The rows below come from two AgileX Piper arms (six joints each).
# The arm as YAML. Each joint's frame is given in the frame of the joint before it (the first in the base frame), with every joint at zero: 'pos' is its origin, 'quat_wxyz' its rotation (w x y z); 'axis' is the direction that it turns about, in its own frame. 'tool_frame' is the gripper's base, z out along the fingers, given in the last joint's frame.
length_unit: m
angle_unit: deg
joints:
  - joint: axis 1
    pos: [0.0, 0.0, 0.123]
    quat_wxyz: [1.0, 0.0, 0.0, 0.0]
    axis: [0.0, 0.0, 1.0]
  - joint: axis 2
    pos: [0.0, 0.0, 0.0]
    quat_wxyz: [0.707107, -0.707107, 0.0, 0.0]
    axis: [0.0, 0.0, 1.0]
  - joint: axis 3
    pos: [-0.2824, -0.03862, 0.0]
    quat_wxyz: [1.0, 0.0, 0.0, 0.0]
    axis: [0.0, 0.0, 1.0]
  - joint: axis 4
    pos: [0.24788, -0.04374, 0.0]
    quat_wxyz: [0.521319, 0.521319, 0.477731, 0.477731]
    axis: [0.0, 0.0, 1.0]
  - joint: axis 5
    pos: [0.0, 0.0, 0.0]
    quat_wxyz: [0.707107, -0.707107, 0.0, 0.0]
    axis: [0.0, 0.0, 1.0]
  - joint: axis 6
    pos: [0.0, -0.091, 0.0]
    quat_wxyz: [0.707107, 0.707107, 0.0, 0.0]
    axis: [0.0, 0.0, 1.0]
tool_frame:
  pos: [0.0, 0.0, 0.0]
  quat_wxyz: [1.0, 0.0, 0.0, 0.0]
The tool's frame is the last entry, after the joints.
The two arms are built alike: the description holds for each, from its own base.
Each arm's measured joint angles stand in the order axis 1, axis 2, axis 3, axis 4, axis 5, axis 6.
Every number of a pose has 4 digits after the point. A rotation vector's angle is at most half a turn.
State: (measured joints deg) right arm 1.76 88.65 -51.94 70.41 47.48 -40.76; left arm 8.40 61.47 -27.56 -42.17 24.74 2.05
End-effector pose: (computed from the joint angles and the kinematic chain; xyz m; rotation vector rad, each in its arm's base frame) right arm 0.2952 0.0723 0.2417 0.0806 2.4379 1.1239; left arm 0.1896 0.0022 0.2229 -0.8237 2.2970 -0.5737
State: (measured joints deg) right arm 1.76 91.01 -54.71 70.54 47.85 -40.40; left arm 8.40 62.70 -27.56 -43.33 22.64 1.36
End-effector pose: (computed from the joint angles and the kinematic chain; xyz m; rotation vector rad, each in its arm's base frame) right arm 0.3077 0.0731 0.2422 0.0823 2.4334 1.1338; left arm 0.1940 0.0043 0.2205 -0.8719 2.2701 -0.5722
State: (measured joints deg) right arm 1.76 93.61 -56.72 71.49 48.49 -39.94; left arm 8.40 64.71 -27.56 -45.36 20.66 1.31
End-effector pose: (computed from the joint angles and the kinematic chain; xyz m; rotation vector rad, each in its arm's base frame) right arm 0.3185 0.0744 0.2384 0.1064 2.4373 1.1642; left arm 0.1996 0.0064 0.2156 -0.9282 2.2525 -0.5753
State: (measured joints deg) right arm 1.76 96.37 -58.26 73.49 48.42 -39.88; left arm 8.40 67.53 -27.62 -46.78 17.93 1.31
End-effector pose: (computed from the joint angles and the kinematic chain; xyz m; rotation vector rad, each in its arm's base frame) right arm 0.3296 0.0754 0.2316 0.1534 2.4339 1.1954; left arm 0.2067 0.0099 0.2080 -0.9826 2.2399 -0.5559
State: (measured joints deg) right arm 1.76 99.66 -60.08 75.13 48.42 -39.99; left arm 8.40 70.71 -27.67 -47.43 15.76 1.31
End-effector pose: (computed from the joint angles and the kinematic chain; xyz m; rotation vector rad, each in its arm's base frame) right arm 0.3420 0.0763 0.2220 0.1938 2.4373 1.2213; left arm 0.2132 0.0131 0.1980 -1.0265 2.2482 -0.5281
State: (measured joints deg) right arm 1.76 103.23 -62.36 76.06 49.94 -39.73; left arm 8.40 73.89 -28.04 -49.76 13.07 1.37
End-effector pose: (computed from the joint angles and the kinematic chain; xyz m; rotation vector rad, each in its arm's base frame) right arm 0.3537 0.0785 0.2120 0.2131 2.4525 1.2678; left arm 0.2211 0.0168 0.1896 -1.0956 2.2286 -0.5118
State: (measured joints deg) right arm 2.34 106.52 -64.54 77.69 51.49 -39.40; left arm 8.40 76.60 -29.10 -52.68 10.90 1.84
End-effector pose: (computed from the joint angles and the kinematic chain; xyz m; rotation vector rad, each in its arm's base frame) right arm 0.3638 0.0845 0.2033 0.2314 2.4597 1.3286; left arm 0.2302 0.0202 0.1854 -1.1559 2.1965 -0.5057
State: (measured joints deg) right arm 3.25 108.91 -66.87 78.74 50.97 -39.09; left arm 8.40 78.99 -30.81 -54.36 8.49 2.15
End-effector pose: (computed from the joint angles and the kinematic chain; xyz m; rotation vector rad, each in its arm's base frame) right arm 0.3743 0.0907 0.1986 0.2429 2.4538 1.3415; left arm 0.2411 0.0246 0.1847 -1.1880 2.1576 -0.4866
